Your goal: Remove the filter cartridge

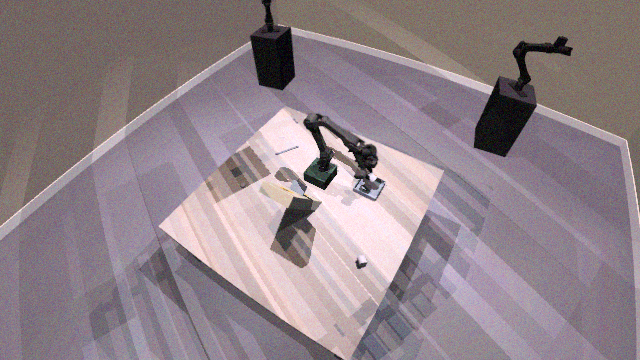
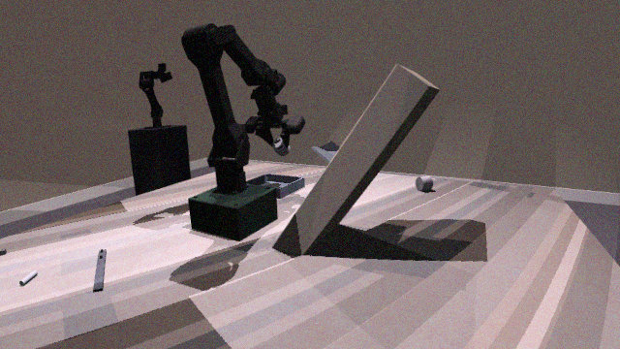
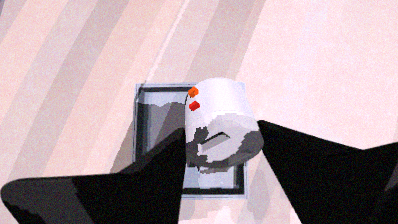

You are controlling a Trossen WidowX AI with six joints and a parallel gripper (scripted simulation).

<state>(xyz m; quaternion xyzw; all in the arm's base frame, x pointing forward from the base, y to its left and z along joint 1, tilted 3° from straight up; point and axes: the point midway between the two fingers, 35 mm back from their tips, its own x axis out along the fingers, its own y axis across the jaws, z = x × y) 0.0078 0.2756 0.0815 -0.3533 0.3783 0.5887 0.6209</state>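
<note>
Now: the blue-grey tray 30 mm behind my gripper tip and 130 mm below it. Round my gripper tip: filter cartridge (right at my gripper tip); small white rod (210 mm behind, 710 mm to the right, 140 mm below); service panel (310 mm ahead, 340 mm to the right, 40 mm above).
</note>
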